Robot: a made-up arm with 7 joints.
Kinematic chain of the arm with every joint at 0, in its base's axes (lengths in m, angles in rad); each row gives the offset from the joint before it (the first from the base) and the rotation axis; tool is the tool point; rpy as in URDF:
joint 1: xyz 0 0 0 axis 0.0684 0.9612 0.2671
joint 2: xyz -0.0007 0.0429 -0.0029 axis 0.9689 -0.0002 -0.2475
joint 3: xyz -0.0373 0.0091 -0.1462 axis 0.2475 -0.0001 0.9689
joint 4: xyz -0.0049 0 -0.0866 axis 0.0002 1 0
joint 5: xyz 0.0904 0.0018 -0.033 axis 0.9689 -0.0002 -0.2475
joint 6: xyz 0.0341 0 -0.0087 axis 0.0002 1 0
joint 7: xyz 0.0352 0 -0.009 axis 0.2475 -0.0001 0.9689
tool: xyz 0 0 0 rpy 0 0.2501 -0.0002
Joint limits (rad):
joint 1: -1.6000..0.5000
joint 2: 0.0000..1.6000
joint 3: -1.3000..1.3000
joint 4: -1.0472..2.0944
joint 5: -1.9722..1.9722
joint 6: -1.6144..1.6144
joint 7: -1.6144..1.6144
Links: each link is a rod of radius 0.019 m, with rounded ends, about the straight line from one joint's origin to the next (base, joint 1, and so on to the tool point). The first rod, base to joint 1, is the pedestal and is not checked.
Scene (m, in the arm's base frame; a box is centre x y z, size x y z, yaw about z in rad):
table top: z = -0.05
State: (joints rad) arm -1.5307 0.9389 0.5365 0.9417 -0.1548 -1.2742 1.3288
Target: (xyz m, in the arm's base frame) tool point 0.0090 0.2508 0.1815
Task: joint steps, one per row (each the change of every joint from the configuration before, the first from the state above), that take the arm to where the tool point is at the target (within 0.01 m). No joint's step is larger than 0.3 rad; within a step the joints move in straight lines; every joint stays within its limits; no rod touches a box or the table.
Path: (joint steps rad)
1: -0.0231 0.1955 0.0856 -0.2868 -0.0061 -0.0469 0.0000
2: -0.0231 0.1955 0.0856 -0.2868 -0.0062 -0.0469 0.0000
3: -0.0231 0.1954 0.0856 -0.2868 -0.0061 -0.0469 0.0000

